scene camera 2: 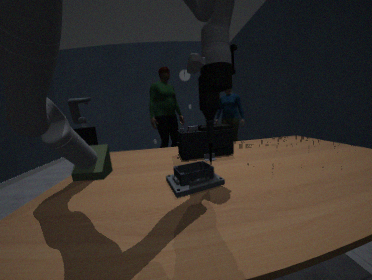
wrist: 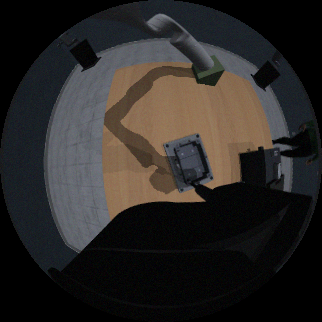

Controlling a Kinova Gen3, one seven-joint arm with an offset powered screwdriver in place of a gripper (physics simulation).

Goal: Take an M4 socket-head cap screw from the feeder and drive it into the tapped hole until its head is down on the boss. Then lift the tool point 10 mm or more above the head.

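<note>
The black screwdriver (scene camera 2: 210, 159) (wrist: 192, 182) points down. In the scene view its tip is close to the far right corner of the dark open-topped housing (scene camera 2: 194, 175) (wrist: 203, 152); in the wrist view it shows over the housing's lower edge. Its height above the part is hard to tell. The housing sits on a grey plate (scene camera 2: 199, 189) (wrist: 169, 150) with dark corner holes. The black feeder (scene camera 2: 202, 146) (wrist: 252, 168) stands behind the fixture. No screw can be made out at the tip in the dim views, and the tapped hole and boss cannot be singled out.
A green block (scene camera 2: 102, 162) (wrist: 210, 75) carries the arm's base at the left of the wooden table (scene camera 2: 280, 200) (wrist: 215, 110). The arm's shadow crosses the table. A small light piece (scene camera 2: 209, 157) is at the feeder's foot. Two people stand beyond the table.
</note>
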